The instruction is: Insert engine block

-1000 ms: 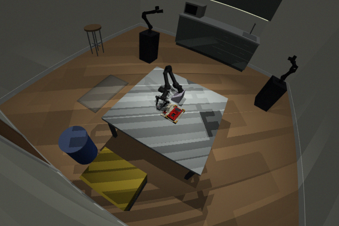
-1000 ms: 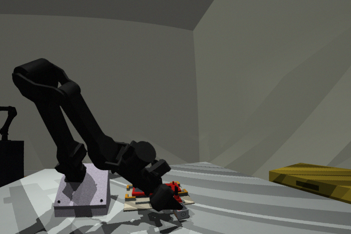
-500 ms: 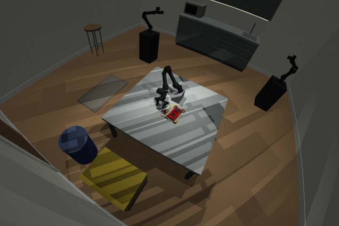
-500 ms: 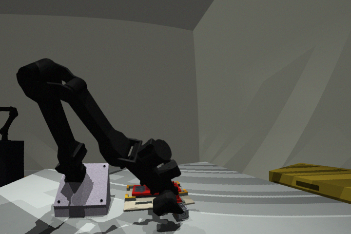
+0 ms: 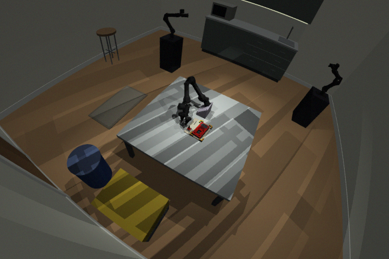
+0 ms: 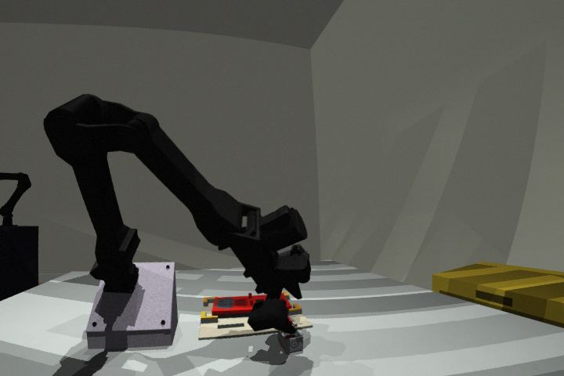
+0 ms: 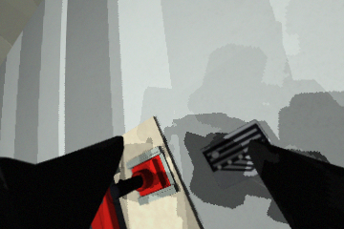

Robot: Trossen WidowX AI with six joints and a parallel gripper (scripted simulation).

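The engine block is 4 cm below my gripper tip, 2 cm to the right of it and 2 cm behind it. From my gripper tip the other things lie so: grey holder 7 cm to the left, 2 cm below, 1 cm behind.
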